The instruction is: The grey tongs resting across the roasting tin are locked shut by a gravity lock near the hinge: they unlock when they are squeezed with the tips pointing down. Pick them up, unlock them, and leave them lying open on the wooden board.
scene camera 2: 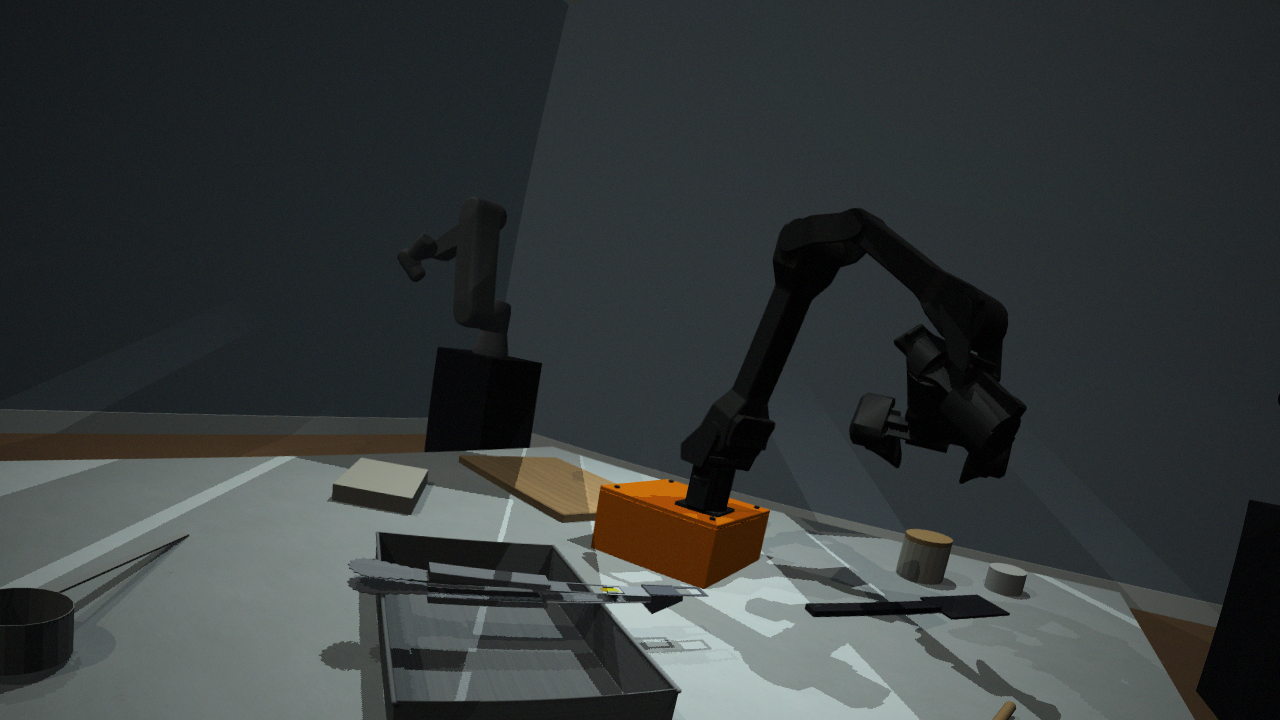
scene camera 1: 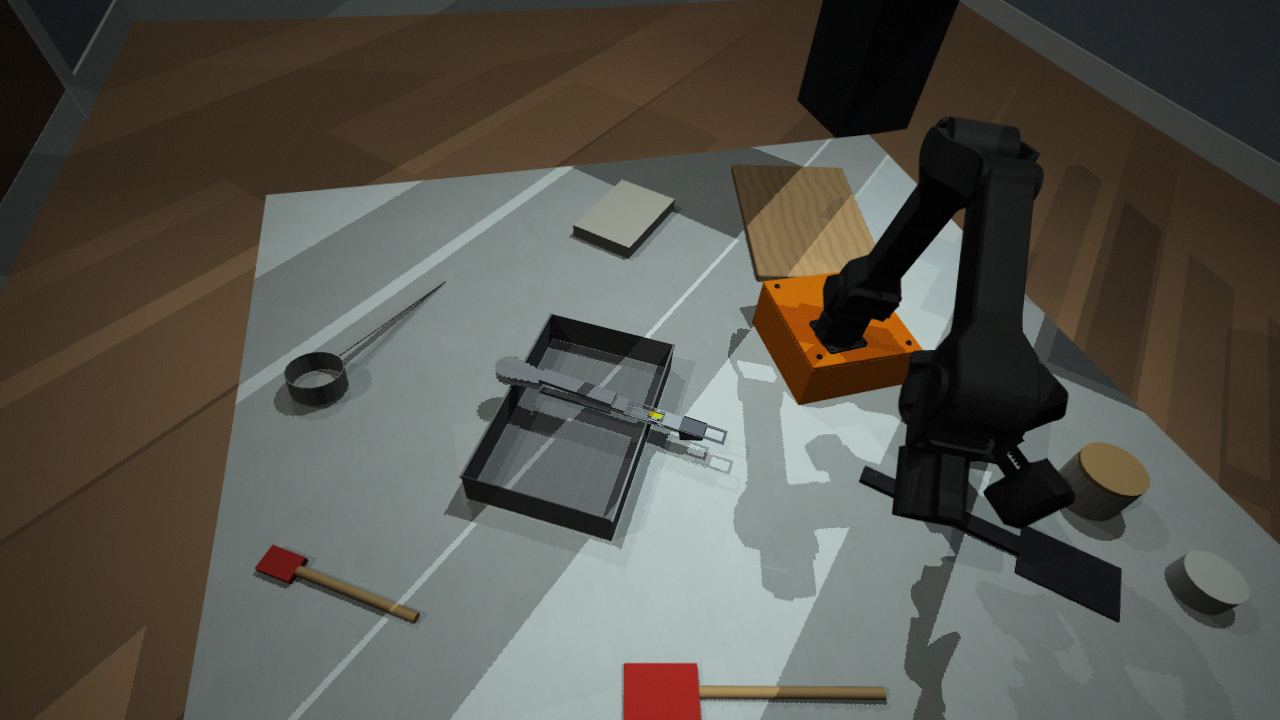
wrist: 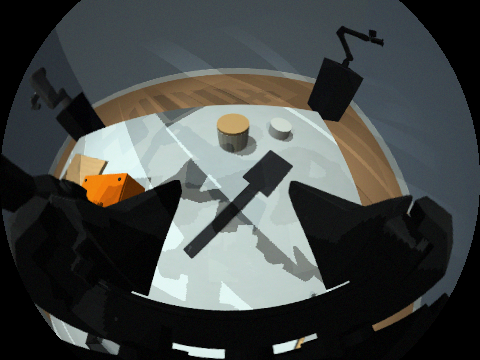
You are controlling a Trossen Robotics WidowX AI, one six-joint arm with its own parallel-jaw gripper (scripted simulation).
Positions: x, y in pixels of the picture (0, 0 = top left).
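My gripper is visible in scene camera 2; a black spatula is seen in scene camera 2 (967, 606). My gripper appears in scene camera 1 (1012, 446), and the black spatula appears in scene camera 1 (1088, 580). My gripper is also visible in the wrist view, and the spatula is seen in the wrist view (264, 176). On a wooden board, (scene camera 1: 799, 221) and (scene camera 2: 558, 483) are the same spot. On my gripper, (scene camera 2: 890, 449) and (wrist: 147, 267) are the same spot.
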